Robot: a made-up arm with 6 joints.
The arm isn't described. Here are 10 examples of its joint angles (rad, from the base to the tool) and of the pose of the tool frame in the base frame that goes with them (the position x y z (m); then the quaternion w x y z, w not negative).
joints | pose
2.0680 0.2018 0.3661 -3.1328 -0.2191 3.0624 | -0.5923 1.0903 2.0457 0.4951 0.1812 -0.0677 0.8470
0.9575 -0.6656 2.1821 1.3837 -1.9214 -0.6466 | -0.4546 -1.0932 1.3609 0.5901 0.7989 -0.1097 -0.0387
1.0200 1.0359 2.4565 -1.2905 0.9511 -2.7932 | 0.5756 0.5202 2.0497 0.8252 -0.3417 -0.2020 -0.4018
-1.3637 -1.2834 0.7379 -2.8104 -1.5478 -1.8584 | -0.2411 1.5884 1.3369 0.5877 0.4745 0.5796 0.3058
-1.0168 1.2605 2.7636 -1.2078 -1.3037 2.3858 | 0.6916 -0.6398 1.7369 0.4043 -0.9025 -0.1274 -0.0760
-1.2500 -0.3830 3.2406 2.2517 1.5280 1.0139 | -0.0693 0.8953 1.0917 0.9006 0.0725 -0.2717 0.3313
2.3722 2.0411 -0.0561 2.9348 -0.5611 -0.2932 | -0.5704 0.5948 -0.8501 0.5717 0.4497 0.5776 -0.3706
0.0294 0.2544 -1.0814 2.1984 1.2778 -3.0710 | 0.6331 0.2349 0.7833 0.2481 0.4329 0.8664 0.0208
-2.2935 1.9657 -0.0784 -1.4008 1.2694 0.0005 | -0.7856 -0.4939 -0.6082 0.2939 -0.2405 -0.1695 0.9094
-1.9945 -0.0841 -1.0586 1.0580 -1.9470 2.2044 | -0.4090 -0.3569 1.1314 0.3608 0.3470 0.5648 0.6560
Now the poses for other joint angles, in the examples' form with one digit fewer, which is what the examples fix.
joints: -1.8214 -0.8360 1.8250 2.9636 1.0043 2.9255
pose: 0.387 1.345 1.651 0.542 -0.539 -0.481 -0.430
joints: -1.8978 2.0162 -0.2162 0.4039 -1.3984 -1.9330
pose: -0.262 -0.435 -0.408 0.589 -0.319 -0.597 0.442
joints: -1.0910 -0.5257 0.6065 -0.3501 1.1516 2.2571
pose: -0.292 0.372 2.435 0.136 0.451 0.173 0.865
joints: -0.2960 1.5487 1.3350 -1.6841 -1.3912 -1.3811
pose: 1.890 -0.291 0.767 0.036 -0.858 -0.512 -0.020
